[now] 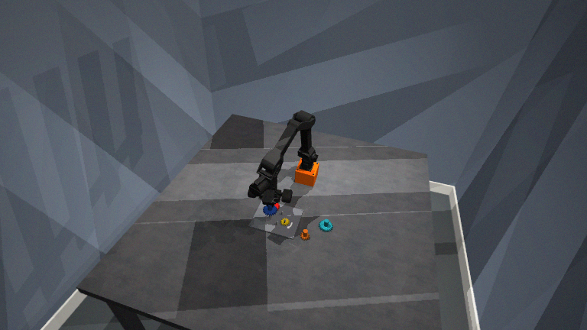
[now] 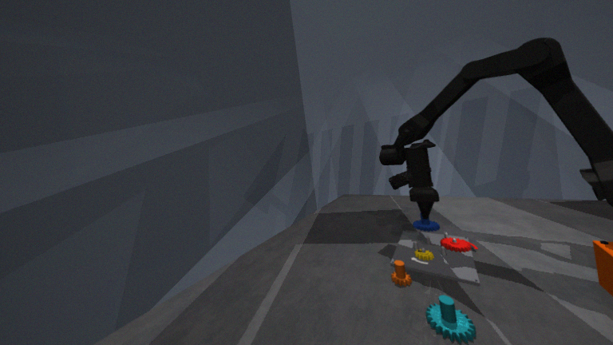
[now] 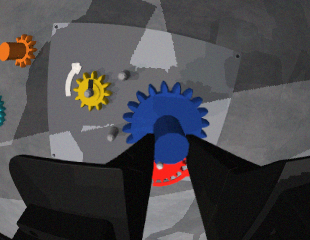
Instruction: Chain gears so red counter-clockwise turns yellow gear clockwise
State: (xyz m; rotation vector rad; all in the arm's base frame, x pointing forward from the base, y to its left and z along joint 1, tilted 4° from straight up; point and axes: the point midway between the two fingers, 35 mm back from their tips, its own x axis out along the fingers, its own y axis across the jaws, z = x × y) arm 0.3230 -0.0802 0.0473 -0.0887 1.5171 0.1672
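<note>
Now: the orange gear 180 mm to the left of my gripper tip, 70 mm below it and 40 mm ahead of it. Also, from my gripper tip: red gear 70 mm below, 60 mm behind, 10 mm to the right; yellow gear 70 mm to the left, 70 mm below; blue gear 10 mm below.
</note>
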